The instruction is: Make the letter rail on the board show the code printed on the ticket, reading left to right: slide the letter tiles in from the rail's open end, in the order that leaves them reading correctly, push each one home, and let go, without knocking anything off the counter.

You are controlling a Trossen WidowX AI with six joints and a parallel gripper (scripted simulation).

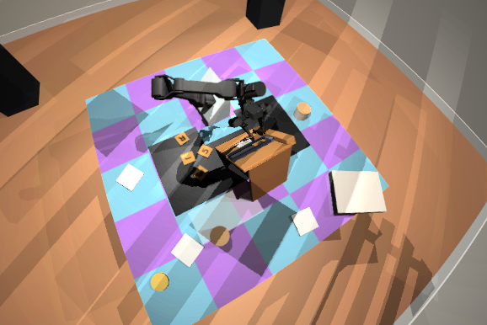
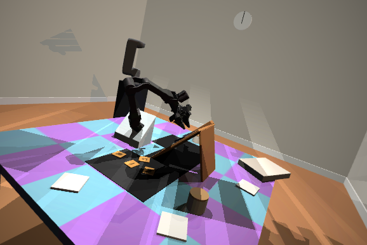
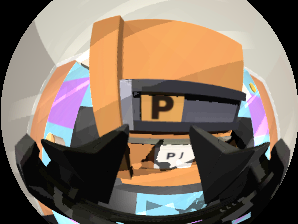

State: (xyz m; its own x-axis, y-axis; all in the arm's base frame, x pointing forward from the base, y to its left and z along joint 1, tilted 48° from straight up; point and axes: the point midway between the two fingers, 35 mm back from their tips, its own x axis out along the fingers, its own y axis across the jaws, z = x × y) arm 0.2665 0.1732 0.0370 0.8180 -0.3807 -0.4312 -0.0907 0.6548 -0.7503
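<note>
Right now my gripper tip is 40 mm short of the orange letter tile marked p and 20 mm above it. The rest, counted from my gripper tip: black mat (110 mm behind, 80 mm to the right, 200 mm below); then letter tile (100 mm behind, 300 mm to the right, 190 mm below); then white ticket (20 mm behind, 40 mm to the right, 100 mm below).
</note>
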